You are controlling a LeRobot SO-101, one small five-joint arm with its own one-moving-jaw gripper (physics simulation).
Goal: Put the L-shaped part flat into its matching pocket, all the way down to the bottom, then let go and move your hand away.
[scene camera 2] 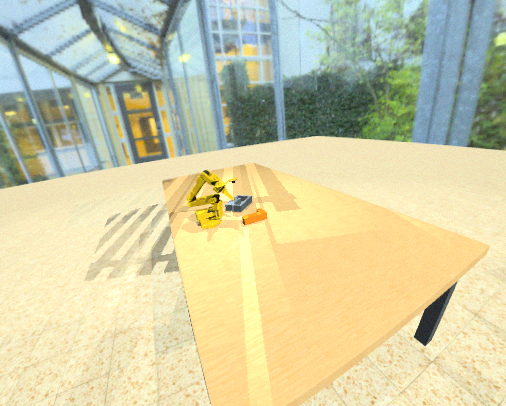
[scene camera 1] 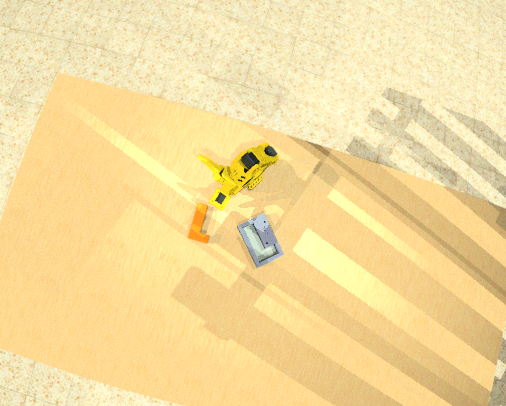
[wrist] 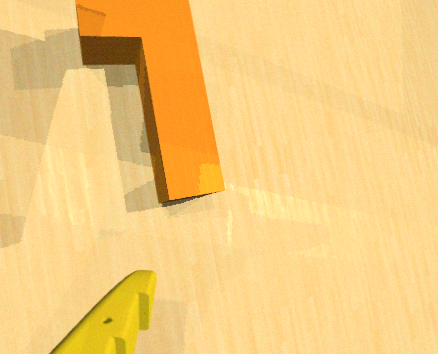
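Where they show: hand, tool point: [scene camera 2: 233,199] [wrist: 153,292]; arm's base, link origin: [scene camera 2: 213,222].
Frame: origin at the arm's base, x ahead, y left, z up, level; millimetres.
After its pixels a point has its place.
The orange L-shaped part [scene camera 1: 199,220] @[x 163, y -95, z 30 mm] [scene camera 2: 255,217] @[x 165, y -114, z 22 mm] [wrist: 180,115] @[x 155, y -97, z 30 mm] lies flat on the table, outside the tray. In scene camera 1 its short leg is at the bottom and points right. The grey-blue tray [scene camera 1: 266,236] @[x 155, y 112, z 36 mm] [scene camera 2: 242,202] @[x 172, y 49, z 38 mm] is to its right there, its L-shaped pocket [scene camera 1: 254,243] @[x 184, y 85, z 5 mm] empty, with its long leg turned at an angle to the part's. My gripper [scene camera 1: 211,181] [scene camera 2: 230,190] @[x 91, y -58, z 110 mm] is fully open and empty, above the table near the part's free long end. In the wrist view one notched jaw [wrist: 144,280] @[x 95, y -56, z 113 mm] shows below that end, apart from it; the moving jaw is out of view.
The yellow arm [scene camera 1: 250,162] @[x 8, y 3, z 242 mm] [scene camera 2: 199,187] @[x -34, y -5, z 179 mm] stands near the table edge, at the top in scene camera 1. The wooden table [scene camera 1: 100,280] @[x 423, y -340, z 0 mm] [scene camera 2: 350,300] @[x 175, y -623, z 0 mm] carries the part and tray. Long shadows and bright sun stripes cross it. Tiled floor [scene camera 1: 150,40] surrounds it.
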